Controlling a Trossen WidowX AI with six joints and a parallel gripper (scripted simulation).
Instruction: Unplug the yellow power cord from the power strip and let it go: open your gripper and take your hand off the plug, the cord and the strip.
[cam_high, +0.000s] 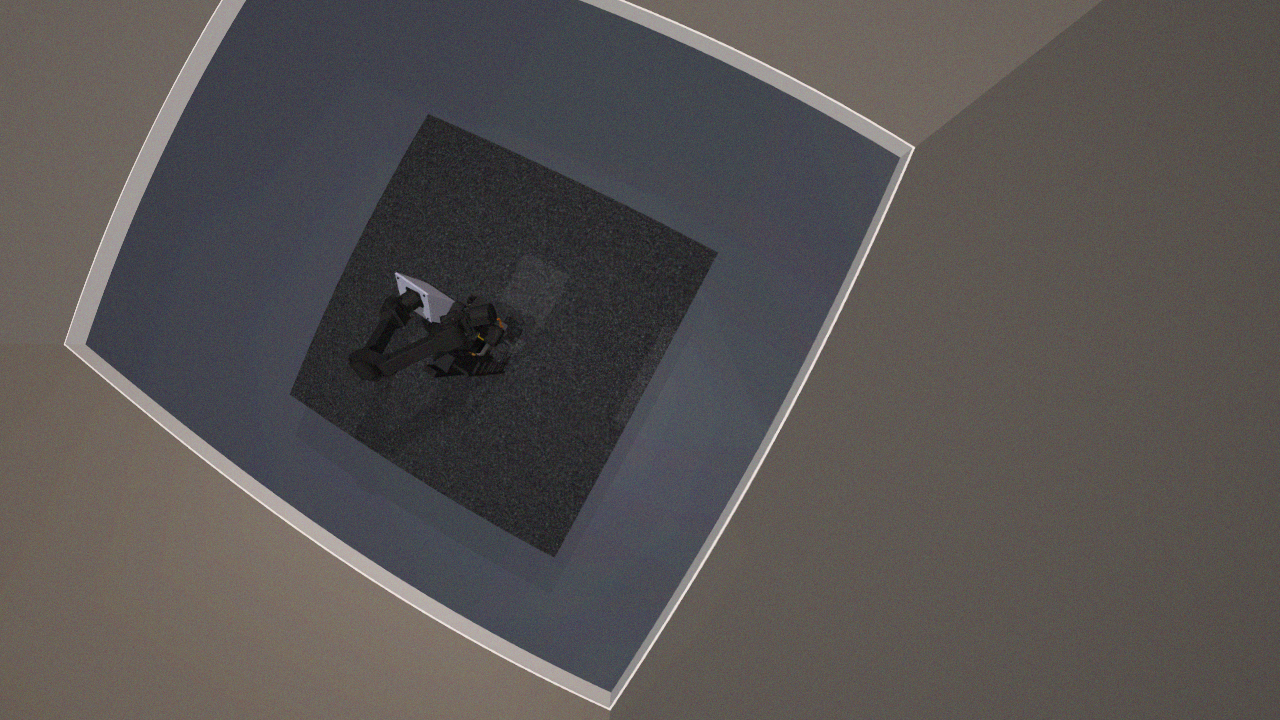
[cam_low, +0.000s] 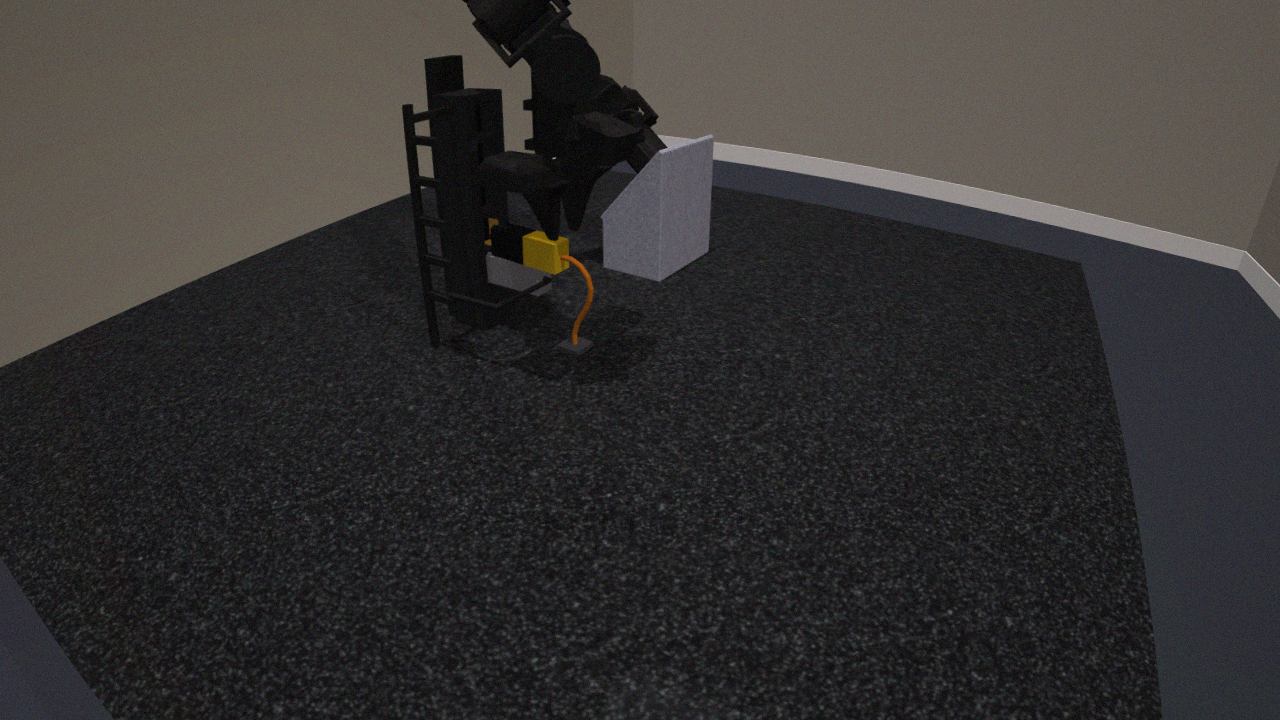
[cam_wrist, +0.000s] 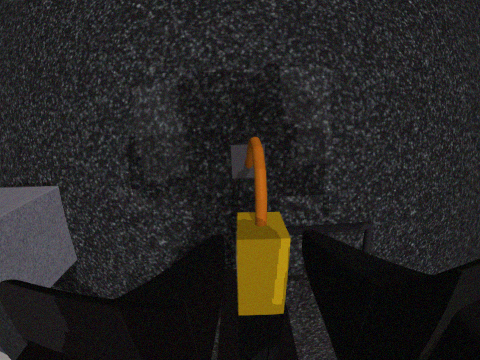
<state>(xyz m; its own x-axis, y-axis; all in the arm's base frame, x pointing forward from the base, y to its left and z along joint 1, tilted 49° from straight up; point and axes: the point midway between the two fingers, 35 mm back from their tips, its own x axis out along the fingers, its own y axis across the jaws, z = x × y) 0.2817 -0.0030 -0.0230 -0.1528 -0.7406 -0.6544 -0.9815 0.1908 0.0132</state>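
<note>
My gripper tip is now 40 mm to the left of the yellow plug and 10 mm above it.
</note>
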